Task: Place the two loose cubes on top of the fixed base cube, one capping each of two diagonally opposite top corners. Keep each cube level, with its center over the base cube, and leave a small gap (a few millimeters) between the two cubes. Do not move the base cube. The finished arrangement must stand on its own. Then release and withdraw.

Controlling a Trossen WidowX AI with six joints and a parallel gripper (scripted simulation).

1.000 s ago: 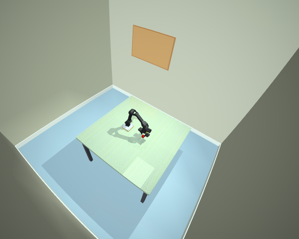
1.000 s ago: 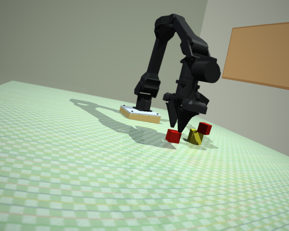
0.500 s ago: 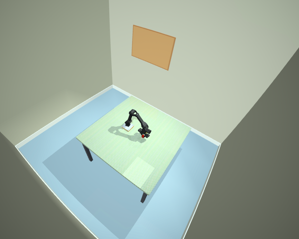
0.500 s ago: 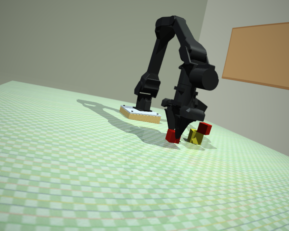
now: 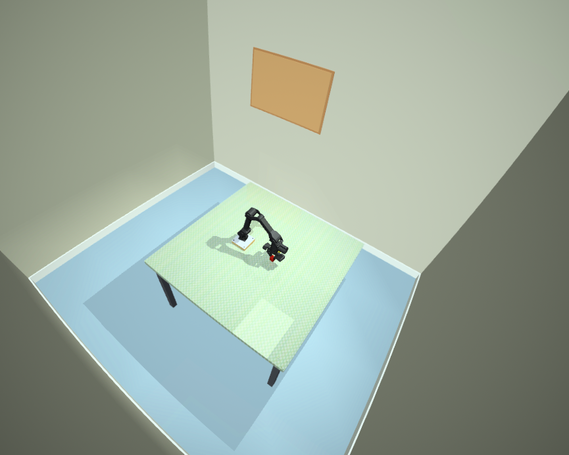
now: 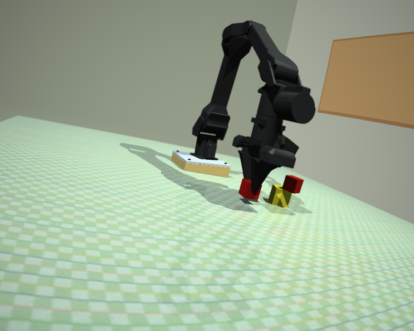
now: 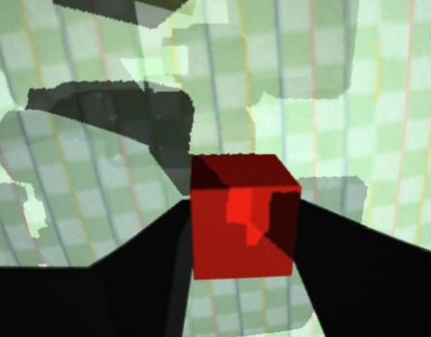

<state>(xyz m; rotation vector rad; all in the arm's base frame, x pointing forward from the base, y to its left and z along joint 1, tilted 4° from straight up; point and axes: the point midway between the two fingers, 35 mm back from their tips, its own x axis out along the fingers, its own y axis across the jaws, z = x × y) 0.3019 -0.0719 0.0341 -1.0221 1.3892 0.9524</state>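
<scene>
Now: the yellow cube 100 mm to the left of my gripper tip and 10 mm below it.
</scene>
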